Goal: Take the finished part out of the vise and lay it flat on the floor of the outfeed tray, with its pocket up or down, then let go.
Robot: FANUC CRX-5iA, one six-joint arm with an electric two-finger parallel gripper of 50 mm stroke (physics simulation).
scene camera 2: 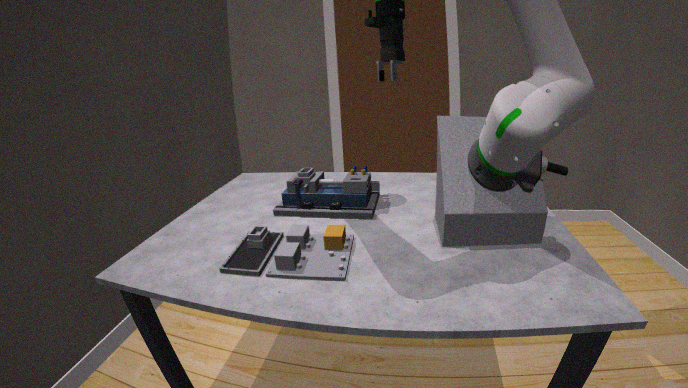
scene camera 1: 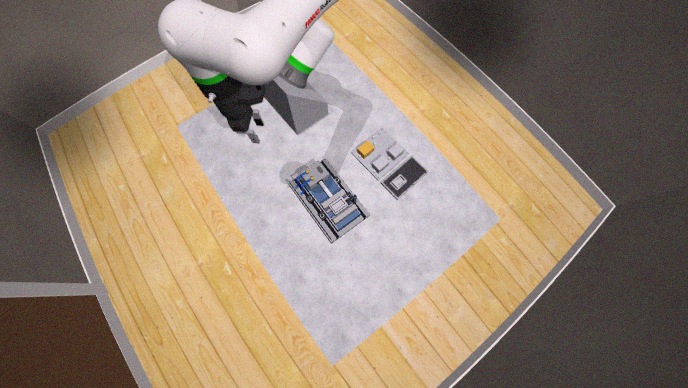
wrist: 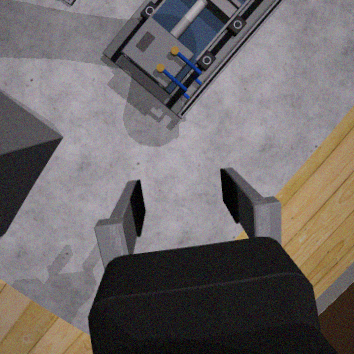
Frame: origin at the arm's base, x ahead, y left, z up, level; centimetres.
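Seen in the pictures: gripper, fingertip midpoint: [scene camera 2: 387,81] [scene camera 1: 258,133] [wrist: 181,190]; arm's base, origin of the base link: [scene camera 2: 495,163] [scene camera 1: 289,77].
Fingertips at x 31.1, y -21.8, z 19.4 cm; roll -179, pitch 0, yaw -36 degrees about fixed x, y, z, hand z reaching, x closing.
Note:
Pixels of each thing's top centre, then the offset from my fingertips to it.
- finished part, middle of its top: [scene camera 2: 305,170] [scene camera 1: 338,204] dz -25.9, dx +23.9, dy +13.3 cm
- grey vise, middle of its top: [wrist: 199,6] [scene camera 2: 326,174] [scene camera 1: 327,192] dz -27.5, dx +17.6, dy +12.3 cm
- similar pocketed part, middle of its top: [scene camera 2: 257,230] [scene camera 1: 399,180] dz -33.4, dx +25.8, dy +40.6 cm
- light-grey plate, middle of its top: [scene camera 2: 312,252] [scene camera 1: 380,152] dz -36.6, dx +10.3, dy +42.1 cm
- orange block, middle of its top: [scene camera 2: 334,230] [scene camera 1: 366,147] dz -33.1, dx +6.6, dy +36.7 cm
The finished part [scene camera 1: 338,205] [scene camera 2: 306,172] is a small light-grey rectangular block, pocket up, seated between the jaws at the far end of the blue and grey vise [scene camera 1: 324,191] [scene camera 2: 327,198] [wrist: 162,52]. In the wrist view the vise is cut off at the top and the part does not show. The dark outfeed tray [scene camera 1: 412,172] [scene camera 2: 245,261] lies beside the vise, with a similar pocketed part [scene camera 1: 398,181] [scene camera 2: 257,239] in it. My gripper [scene camera 1: 256,130] [scene camera 2: 387,76] [wrist: 181,190] is open and empty, high above the table, off the vise's hose end.
A light-grey plate [scene camera 1: 378,150] [scene camera 2: 320,266] adjoins the tray and bears an orange block [scene camera 1: 365,148] [scene camera 2: 334,237], two grey blocks and small pins. Blue fittings with yellow ends [scene camera 1: 302,181] [wrist: 172,80] stick up from the vise. The grey robot pedestal [scene camera 1: 311,114] [scene camera 2: 490,228] [wrist: 22,170] stands nearby.

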